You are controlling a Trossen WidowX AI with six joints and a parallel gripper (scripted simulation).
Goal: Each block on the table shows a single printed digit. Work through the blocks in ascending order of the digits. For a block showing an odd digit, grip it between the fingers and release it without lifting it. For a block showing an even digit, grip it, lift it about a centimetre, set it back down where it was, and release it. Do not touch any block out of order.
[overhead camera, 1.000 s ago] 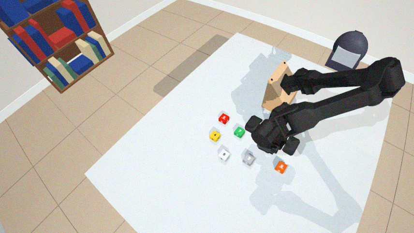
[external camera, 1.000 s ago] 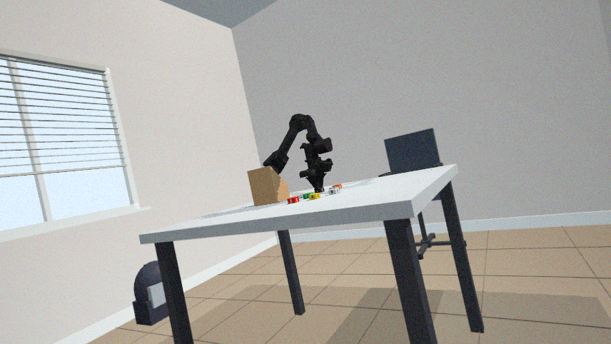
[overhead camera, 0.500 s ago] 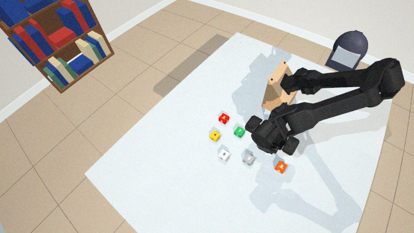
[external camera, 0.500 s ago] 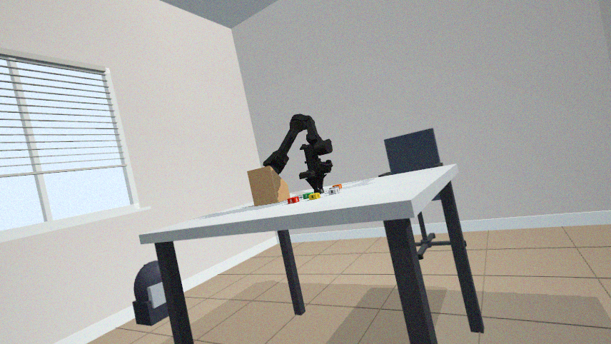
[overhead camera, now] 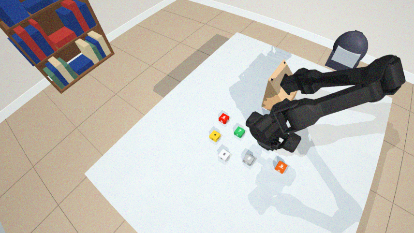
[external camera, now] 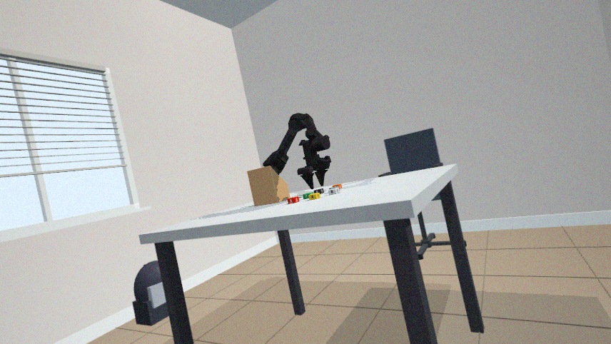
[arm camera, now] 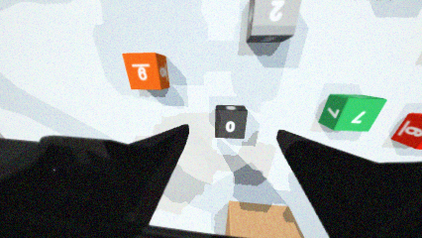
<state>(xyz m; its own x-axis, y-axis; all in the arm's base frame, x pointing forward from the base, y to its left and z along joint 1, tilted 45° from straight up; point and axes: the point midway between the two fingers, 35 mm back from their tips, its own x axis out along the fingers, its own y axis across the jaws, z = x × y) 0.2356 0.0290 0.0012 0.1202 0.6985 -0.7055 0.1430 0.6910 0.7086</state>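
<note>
My gripper tip is 20 mm above the black block. Also, from my gripper tip: orange block: 60 mm ahead, 80 mm to the left, 20 mm below; green block marked 7: 120 mm to the right, 20 mm below; grey block marked 2: 90 mm ahead, 40 mm to the right, 20 mm below.
</note>
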